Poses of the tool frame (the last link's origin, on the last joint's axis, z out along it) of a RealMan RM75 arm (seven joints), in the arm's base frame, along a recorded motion.
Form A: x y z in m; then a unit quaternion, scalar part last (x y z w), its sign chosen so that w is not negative.
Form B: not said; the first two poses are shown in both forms.
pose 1, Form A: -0.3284 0.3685 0.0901 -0.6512 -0.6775 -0.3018 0.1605
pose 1, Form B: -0.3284 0.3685 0.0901 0.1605 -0.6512 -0.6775 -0.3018
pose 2, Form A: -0.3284 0.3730 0.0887 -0.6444 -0.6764 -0.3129 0.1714
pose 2, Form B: -0.3284 0.3730 0.0887 0.1714 -0.6444 -0.6764 -0.3129
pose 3, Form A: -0.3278 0.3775 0.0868 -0.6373 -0.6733 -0.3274 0.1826
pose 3, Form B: -0.3278 0.3775 0.0868 0.1826 -0.6373 -0.6733 -0.3274
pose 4, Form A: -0.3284 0.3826 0.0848 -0.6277 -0.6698 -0.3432 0.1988
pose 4, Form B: -0.3284 0.3826 0.0848 0.1988 -0.6277 -0.6698 -0.3432
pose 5, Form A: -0.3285 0.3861 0.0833 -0.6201 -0.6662 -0.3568 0.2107
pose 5, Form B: -0.3285 0.3861 0.0833 0.2107 -0.6201 -0.6662 -0.3568
